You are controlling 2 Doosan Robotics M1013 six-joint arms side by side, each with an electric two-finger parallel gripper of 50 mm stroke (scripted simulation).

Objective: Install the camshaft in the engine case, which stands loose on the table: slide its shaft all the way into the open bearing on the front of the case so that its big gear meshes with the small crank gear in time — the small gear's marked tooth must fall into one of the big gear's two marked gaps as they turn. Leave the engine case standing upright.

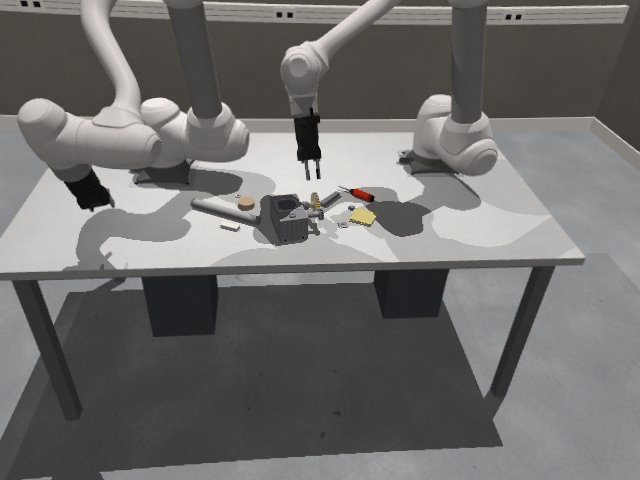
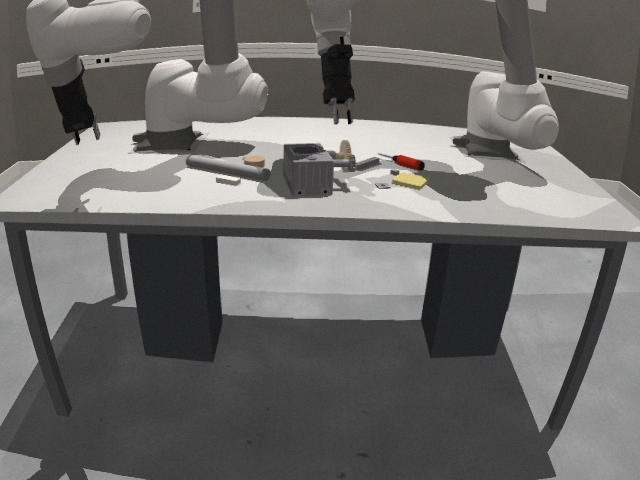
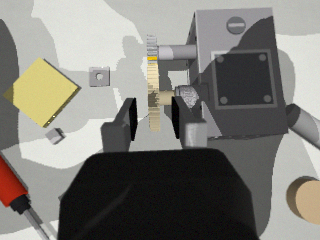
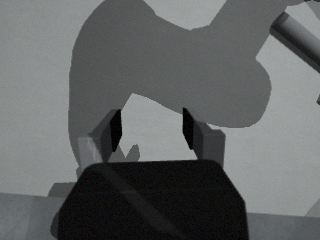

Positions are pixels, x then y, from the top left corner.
Scene:
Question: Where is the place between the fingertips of my right gripper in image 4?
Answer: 152,121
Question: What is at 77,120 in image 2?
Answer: My right gripper.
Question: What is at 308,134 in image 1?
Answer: My left gripper.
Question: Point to an engine case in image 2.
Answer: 311,168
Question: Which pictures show my left gripper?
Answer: Image 1, image 2 and image 3 only.

